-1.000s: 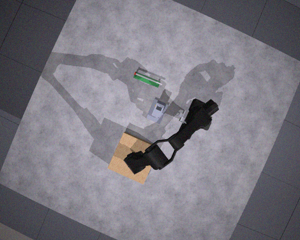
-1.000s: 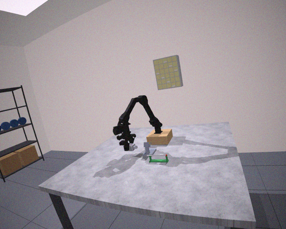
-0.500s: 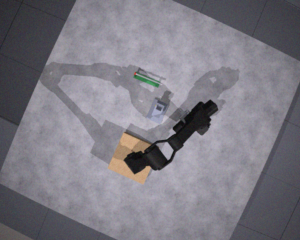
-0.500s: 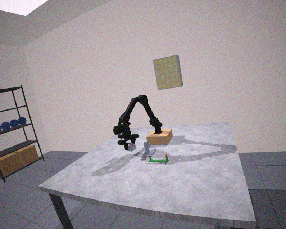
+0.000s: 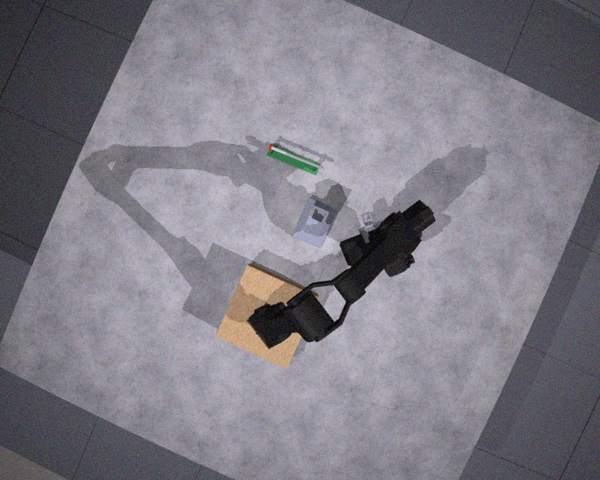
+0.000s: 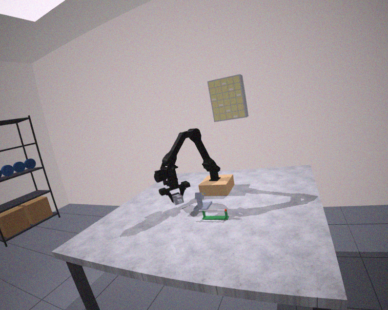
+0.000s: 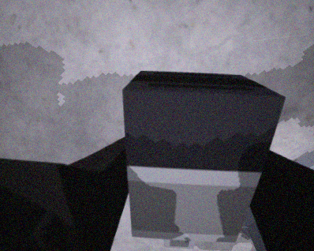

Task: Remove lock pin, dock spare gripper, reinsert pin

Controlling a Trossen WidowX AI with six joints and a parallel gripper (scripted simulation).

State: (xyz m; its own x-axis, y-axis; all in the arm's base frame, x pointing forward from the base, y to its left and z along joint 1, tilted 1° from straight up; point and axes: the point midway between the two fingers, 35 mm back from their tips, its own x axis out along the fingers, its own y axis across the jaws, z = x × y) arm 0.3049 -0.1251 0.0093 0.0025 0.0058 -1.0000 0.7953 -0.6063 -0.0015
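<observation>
My gripper tip is now 2 cm below the spare gripper, 1 cm to the right of it and 1 cm short of it. Also, from my gripper tip: green cradle (28 cm to the left, 8 cm ahead, 3 cm below); socket mount (15 cm to the left, 3 cm behind).
</observation>
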